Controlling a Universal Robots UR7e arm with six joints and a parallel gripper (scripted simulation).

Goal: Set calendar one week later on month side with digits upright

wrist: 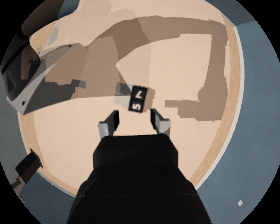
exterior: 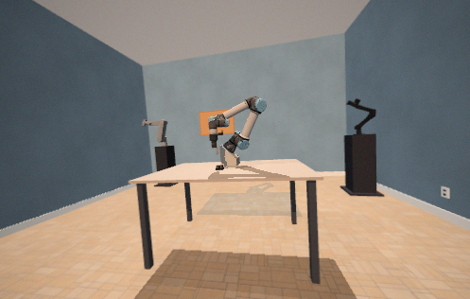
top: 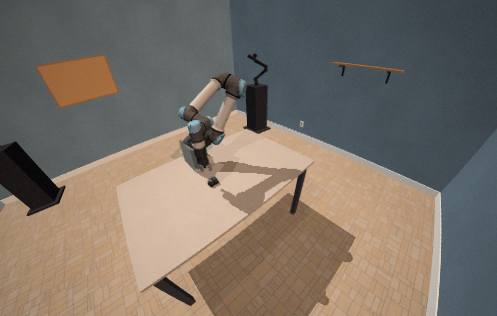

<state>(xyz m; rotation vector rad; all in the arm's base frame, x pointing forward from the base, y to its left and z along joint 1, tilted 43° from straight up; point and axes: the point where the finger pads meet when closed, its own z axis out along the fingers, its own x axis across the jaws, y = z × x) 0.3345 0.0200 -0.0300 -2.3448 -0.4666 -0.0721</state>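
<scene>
My gripper is now 10 mm short of the dark calendar cube and 140 mm above it. From my hand the other things lie so: calendar tray (10 mm to the left, 150 mm below).
</scene>
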